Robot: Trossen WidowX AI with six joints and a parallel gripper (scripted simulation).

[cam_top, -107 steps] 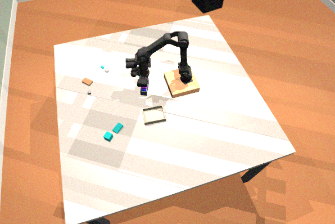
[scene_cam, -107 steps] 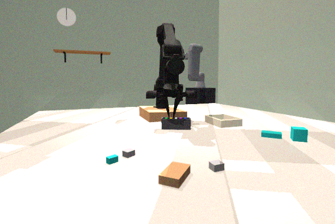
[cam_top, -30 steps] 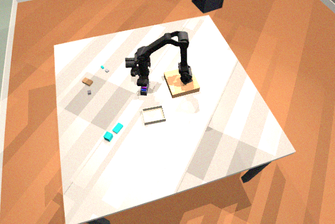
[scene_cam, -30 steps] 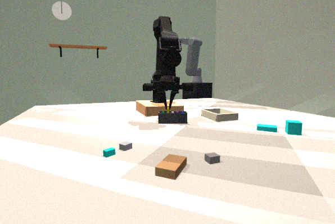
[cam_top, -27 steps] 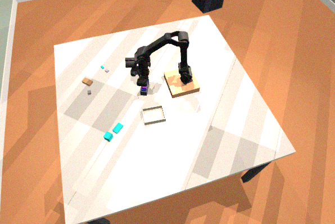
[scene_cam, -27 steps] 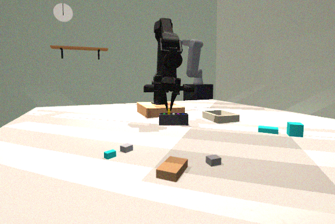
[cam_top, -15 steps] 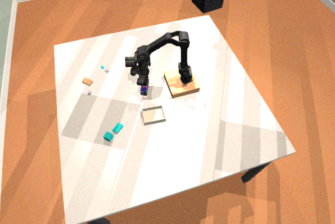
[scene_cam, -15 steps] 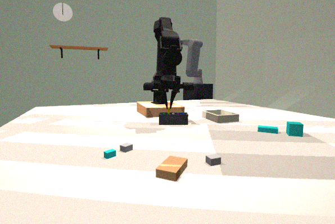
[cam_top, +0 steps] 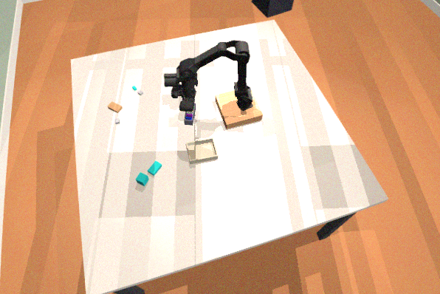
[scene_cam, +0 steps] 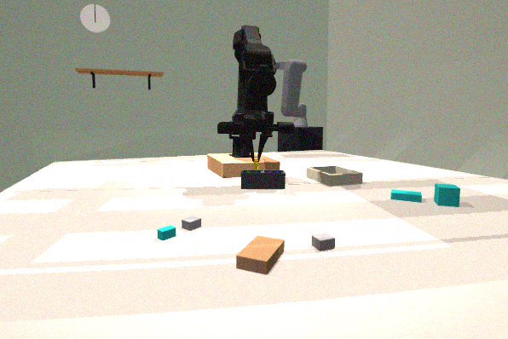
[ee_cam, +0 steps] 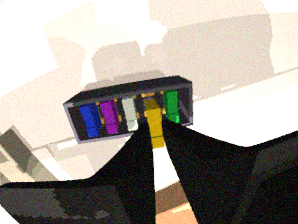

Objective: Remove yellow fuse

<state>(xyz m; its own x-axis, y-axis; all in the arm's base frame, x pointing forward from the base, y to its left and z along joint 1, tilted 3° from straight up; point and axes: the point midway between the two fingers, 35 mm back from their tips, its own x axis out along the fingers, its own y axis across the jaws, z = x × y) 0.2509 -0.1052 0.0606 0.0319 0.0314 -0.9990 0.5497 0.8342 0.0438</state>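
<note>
Right now my gripper tip is 230 mm to the right of the tray, 60 mm above it and 50 mm short of it. From my gripper tip the other things lie so: cyan block: 290 mm to the right, 200 mm ahead, 60 mm below; yellow fuse: 10 mm below.
</note>
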